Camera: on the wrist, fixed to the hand. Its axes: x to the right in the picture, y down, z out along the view.
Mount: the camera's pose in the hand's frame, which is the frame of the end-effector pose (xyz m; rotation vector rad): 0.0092 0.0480 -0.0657 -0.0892 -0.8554 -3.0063
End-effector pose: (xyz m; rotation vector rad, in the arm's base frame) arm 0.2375 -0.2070 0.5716 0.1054 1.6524 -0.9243
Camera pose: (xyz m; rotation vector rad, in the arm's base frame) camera 0.2079 -0.1376 0.5397 2.2734 0.2813 1.5692
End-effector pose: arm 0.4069 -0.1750 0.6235 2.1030 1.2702 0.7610
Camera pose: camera 0.3918 -0.1743 0.7040 -0.9500 1.6813 -1.1722
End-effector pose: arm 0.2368 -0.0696 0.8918 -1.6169 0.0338 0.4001
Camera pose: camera 0.2483 -0.1360 0.8452 0.0278 -2.5133 -1.2818
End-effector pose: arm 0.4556 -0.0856 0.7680 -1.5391 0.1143 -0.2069
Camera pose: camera 0.4542 -0.1509 0.7186 0.2988 2.5540 1.4680
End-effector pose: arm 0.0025 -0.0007 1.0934 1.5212 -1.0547 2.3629
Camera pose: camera -0.0731 0.0021 1.0622 1.2456 0.9945 -0.4720
